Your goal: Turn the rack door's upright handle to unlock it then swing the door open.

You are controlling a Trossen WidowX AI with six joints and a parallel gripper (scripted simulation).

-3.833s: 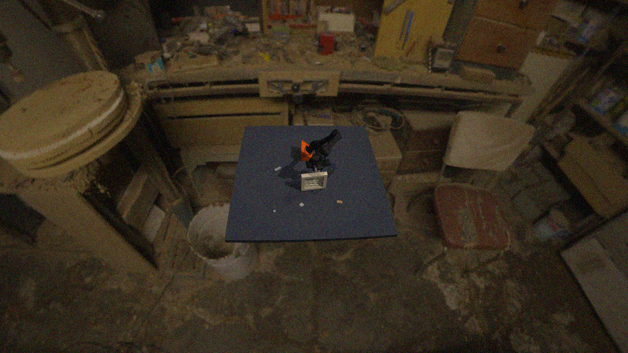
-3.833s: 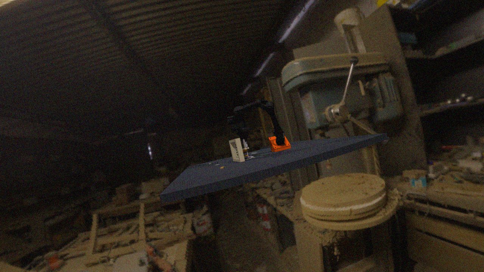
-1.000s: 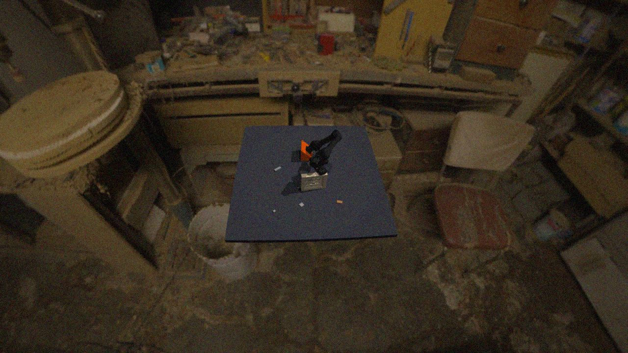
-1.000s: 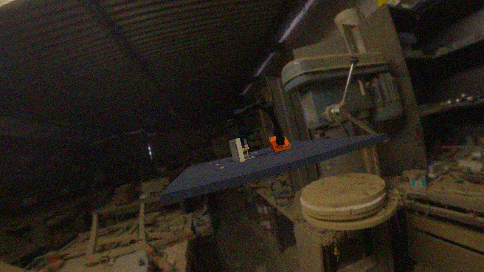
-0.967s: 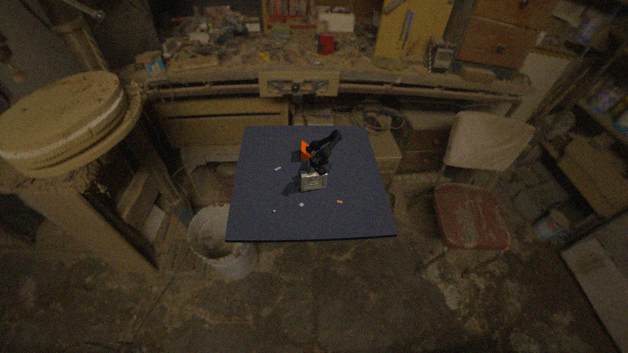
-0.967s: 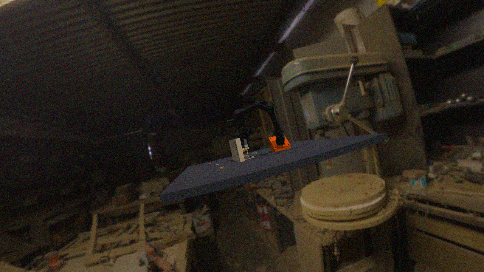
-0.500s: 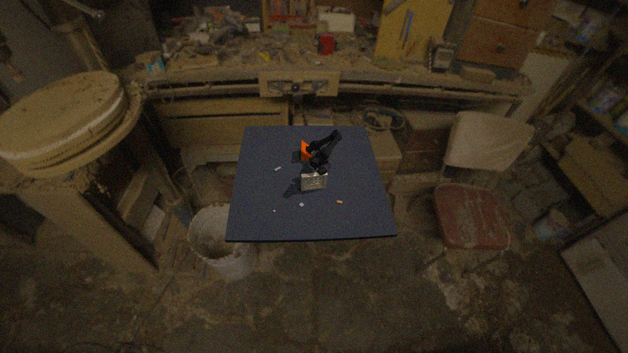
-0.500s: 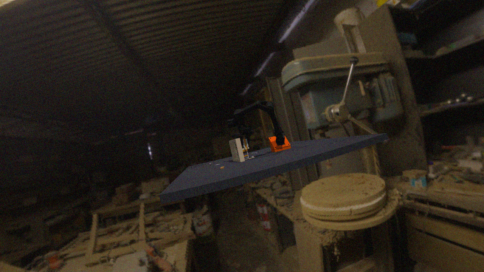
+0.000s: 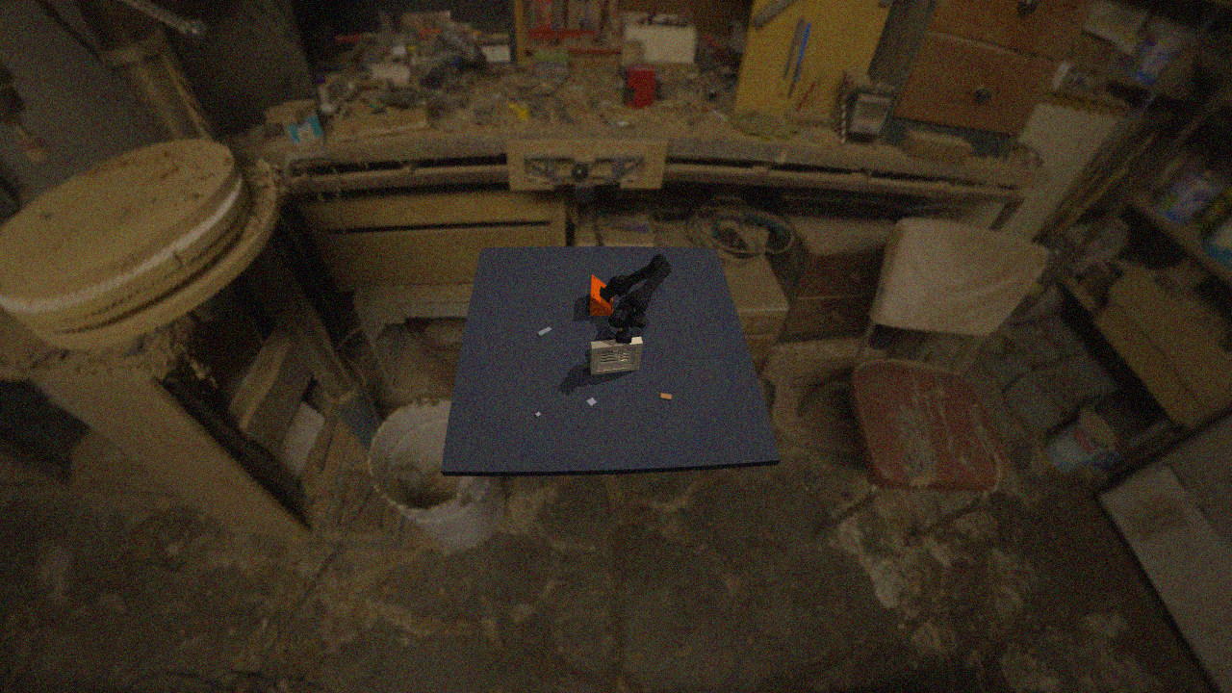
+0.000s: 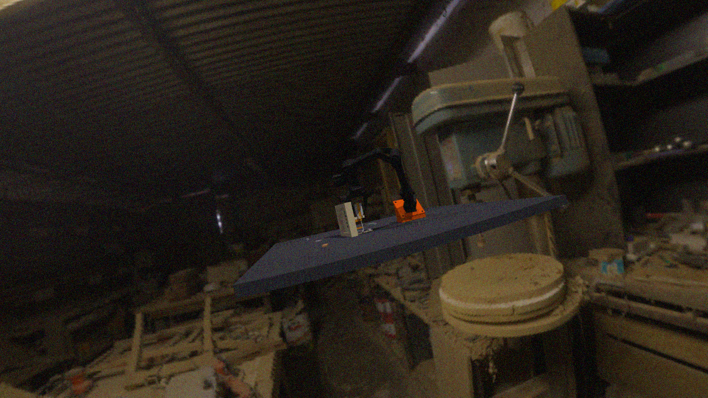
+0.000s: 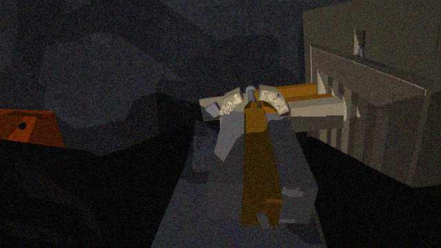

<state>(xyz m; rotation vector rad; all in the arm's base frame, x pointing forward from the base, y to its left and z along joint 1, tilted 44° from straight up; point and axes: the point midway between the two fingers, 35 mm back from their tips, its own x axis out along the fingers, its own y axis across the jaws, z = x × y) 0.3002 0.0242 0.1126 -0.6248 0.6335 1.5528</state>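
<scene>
Now: gripper tip 1 cm short of the upright handle, 1 cm to the left of it and 2 cm above it.
</scene>
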